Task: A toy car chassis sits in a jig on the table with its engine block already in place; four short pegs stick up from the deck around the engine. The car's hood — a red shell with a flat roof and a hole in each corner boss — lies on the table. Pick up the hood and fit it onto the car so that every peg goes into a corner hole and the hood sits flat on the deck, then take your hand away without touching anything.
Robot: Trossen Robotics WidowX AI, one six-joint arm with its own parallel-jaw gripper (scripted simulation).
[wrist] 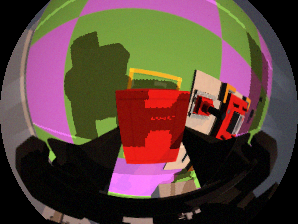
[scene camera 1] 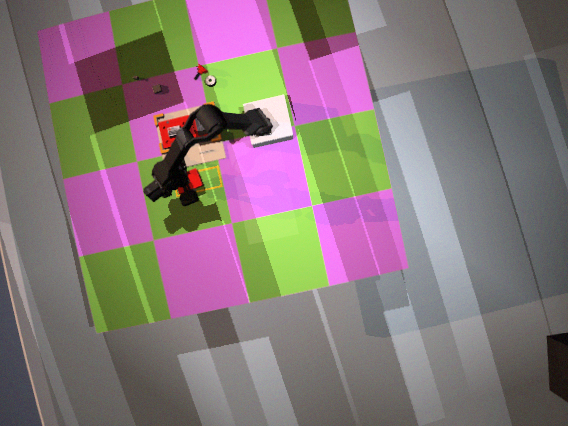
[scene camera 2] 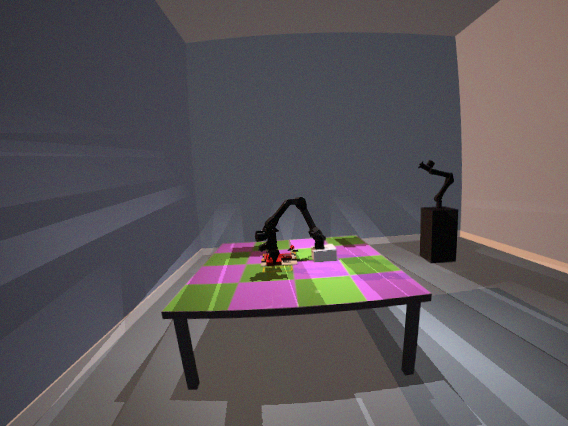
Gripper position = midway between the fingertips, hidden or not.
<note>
My gripper [wrist: 151,129] holds a red hood [wrist: 152,122].
</note>
